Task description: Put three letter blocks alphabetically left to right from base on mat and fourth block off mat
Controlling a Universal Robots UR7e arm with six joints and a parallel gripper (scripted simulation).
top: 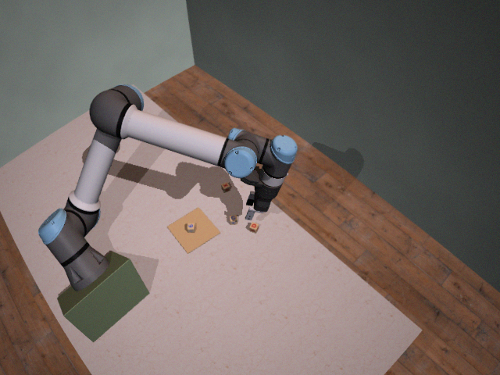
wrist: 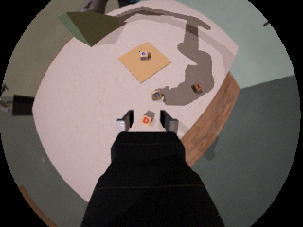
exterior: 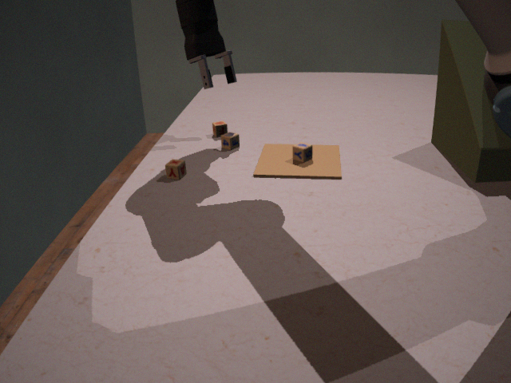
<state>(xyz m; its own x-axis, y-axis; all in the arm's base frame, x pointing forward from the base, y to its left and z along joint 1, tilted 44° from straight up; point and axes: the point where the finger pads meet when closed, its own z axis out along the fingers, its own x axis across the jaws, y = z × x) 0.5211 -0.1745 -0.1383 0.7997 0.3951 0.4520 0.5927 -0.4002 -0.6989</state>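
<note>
Right now my hand is 13 cm past the tan mat, 16 cm to the right of it and 12 cm above it.
</note>
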